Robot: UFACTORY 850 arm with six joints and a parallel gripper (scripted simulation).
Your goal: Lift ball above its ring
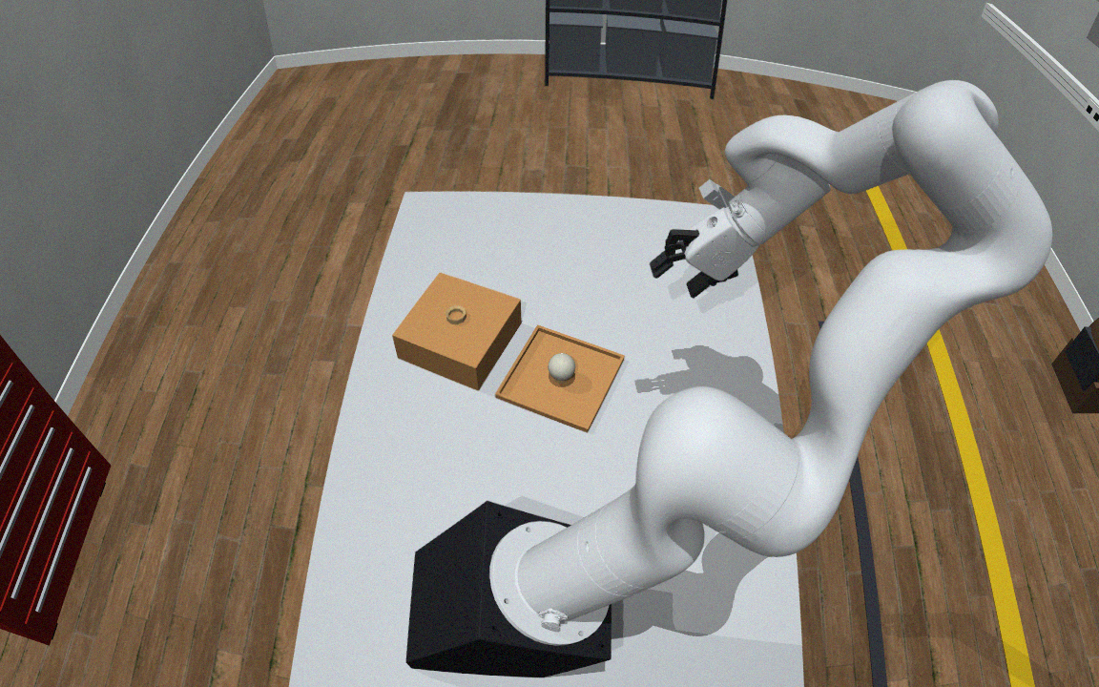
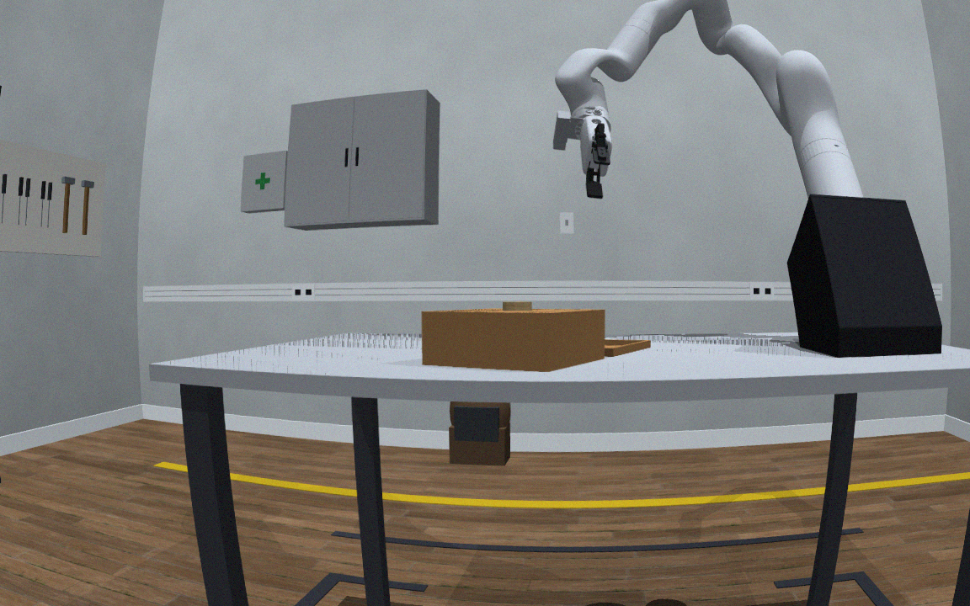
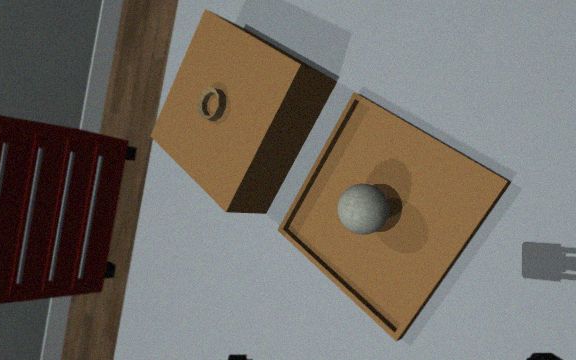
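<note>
My gripper is now 180 mm to the right of the ball and 280 mm above it. Also, from my hand: brown box 40 mm ahead, 400 mm to the left, 260 mm below; tray 180 mm to the left, 320 mm below.
</note>
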